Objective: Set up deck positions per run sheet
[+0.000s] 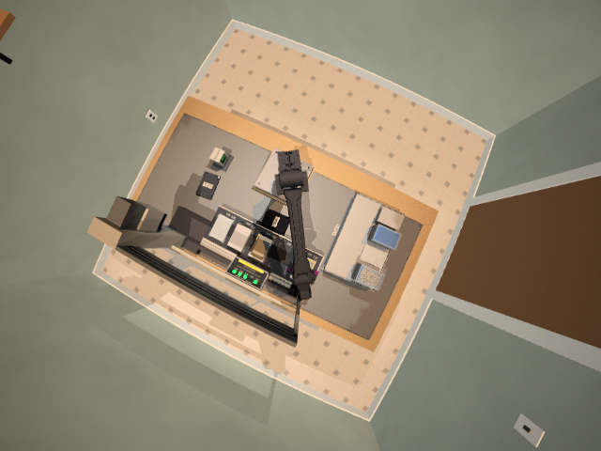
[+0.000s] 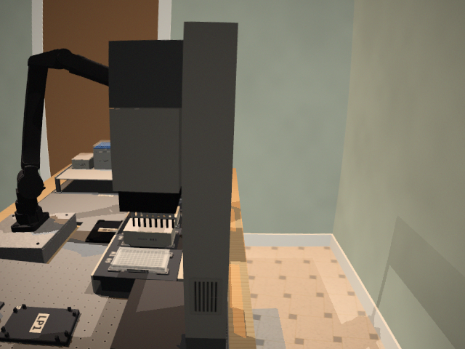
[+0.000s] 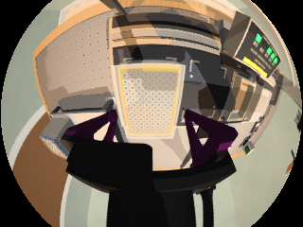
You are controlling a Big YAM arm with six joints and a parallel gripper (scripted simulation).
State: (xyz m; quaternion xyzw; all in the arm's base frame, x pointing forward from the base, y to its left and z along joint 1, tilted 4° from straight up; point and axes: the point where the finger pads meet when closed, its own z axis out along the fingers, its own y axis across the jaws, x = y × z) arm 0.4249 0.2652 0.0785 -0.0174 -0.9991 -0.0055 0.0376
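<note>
My gripper is now 4 cm above the yellow-framed tip rack and 1 cm past it. Round my hand: shelf: 26 cm behind, 25 cm to the left, 8 cm below; cream reservoir: 25 cm to the right, 8 cm below, 1 cm behind; regrip nest: 24 cm to the right, 17 cm behind, 13 cm below.
</note>
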